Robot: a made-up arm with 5 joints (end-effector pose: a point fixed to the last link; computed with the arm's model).
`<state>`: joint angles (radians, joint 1 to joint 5).
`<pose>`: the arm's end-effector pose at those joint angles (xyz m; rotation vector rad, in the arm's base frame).
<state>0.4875 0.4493 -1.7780 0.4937 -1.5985</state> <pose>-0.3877 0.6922 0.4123 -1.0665 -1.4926 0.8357</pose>
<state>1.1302 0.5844 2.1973 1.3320 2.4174</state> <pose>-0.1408 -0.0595 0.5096 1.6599 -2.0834 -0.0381</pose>
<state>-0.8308 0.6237 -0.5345 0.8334 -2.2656</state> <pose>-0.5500 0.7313 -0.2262 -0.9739 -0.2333 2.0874</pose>
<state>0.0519 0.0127 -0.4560 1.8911 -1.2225</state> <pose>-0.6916 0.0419 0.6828 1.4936 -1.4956 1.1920</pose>
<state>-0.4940 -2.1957 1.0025 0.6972 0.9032</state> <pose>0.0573 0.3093 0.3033 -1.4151 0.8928 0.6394</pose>
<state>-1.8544 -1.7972 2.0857 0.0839 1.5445</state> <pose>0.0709 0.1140 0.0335 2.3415 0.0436 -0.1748</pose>
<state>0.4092 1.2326 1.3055 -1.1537 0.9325</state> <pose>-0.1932 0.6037 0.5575 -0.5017 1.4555 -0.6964</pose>
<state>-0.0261 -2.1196 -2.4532 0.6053 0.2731</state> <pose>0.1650 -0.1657 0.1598 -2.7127 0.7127 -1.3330</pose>
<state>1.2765 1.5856 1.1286 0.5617 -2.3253</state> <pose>0.0982 -0.3404 0.8700 1.9928 -1.0572 -0.2997</pose>
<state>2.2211 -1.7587 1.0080 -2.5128 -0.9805</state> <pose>0.5729 -0.0982 -0.0427 -1.6983 -0.9381 -0.0014</pose>
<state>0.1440 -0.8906 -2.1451 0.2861 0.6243</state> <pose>-0.3753 0.0125 0.2903 1.7109 -1.5067 0.3644</pose>
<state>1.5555 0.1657 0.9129 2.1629 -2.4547</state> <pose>-0.3096 -0.5783 0.2742 1.9562 -1.9711 -1.0110</pose>
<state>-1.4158 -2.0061 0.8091 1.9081 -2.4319</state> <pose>0.3296 0.6217 0.1096 1.5659 1.1093 1.0533</pose>
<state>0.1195 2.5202 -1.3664 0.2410 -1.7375</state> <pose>0.5594 0.4710 0.1862 -1.1602 0.5754 -0.4506</pose>
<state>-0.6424 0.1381 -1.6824 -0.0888 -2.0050</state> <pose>-0.3107 0.3763 -0.2446 -2.1561 -0.4241 1.6677</pose>
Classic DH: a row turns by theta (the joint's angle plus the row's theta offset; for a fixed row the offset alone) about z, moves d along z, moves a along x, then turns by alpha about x. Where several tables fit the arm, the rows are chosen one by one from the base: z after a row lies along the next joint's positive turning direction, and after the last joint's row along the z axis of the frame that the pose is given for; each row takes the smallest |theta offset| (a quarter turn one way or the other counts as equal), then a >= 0, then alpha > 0; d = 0 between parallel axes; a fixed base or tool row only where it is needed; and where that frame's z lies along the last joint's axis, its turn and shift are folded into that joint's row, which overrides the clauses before.
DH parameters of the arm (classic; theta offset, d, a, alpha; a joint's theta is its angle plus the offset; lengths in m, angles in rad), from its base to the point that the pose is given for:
base (fixed): 1.5708 0.171 0 1.5708
joint 1: 0 0.004 0.326 1.5708
joint 2: -1.5708 -0.171 0.324 -1.5708
joint 3: 1.5708 -0.142 0.081 -1.5708
joint 4: -1.5708 -0.129 0.251 1.5708
joint 5: 0.8903 0 0.1621 3.1416
tool (fixed): -0.6805 -0.003 0 0

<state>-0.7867 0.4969 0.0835 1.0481 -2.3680</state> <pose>-0.5156 0.7809 0.1020 -0.2541 -0.4551 1.9567</pose>
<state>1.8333 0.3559 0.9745 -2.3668 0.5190</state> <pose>-0.4884 -0.1177 0.2886 -0.2422 -0.2695 0.4873</pose>
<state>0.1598 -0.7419 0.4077 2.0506 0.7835</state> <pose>0.0391 -0.0455 0.5938 1.4059 1.6414 -0.3219</pose>
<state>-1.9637 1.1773 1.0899 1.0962 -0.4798</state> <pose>0.0563 0.2767 -0.2826 -0.3057 -0.9153 -0.5373</pose>
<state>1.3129 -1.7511 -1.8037 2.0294 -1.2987</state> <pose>0.4422 0.0349 -0.1630 -0.1730 0.9243 -0.2269</pose>
